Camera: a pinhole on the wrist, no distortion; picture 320 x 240 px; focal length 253.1 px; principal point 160.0 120.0 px. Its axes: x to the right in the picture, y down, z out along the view. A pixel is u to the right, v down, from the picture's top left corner.
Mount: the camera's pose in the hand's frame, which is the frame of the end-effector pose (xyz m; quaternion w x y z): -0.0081 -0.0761 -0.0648 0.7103 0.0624 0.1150 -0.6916
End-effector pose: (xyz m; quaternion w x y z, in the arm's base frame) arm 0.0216 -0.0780 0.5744 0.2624 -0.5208 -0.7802 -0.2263
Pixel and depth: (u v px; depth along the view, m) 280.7 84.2 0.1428
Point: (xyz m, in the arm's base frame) -0.1492 -0.1164 0.5061
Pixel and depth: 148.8 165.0 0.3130
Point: -0.1711 0.0708 0.4292
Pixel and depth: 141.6 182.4 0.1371
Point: -0.0941 -0.0458 0.5382
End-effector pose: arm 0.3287 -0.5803 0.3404 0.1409 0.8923 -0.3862 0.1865
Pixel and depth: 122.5 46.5 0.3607
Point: 0.4298 -0.5684 0.0189
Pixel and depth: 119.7 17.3 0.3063
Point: 0.3971 -0.5381 0.0560
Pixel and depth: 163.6 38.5 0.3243
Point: 0.4528 -0.5165 0.0575
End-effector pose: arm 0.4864 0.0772 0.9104 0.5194 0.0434 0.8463 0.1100
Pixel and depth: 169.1 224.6 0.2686
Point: 0.5999 -0.0175 0.6884
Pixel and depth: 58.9 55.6 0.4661
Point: 0.9209 0.1067 0.7961
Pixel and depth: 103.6 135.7 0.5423
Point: 0.8930 0.0685 0.6200
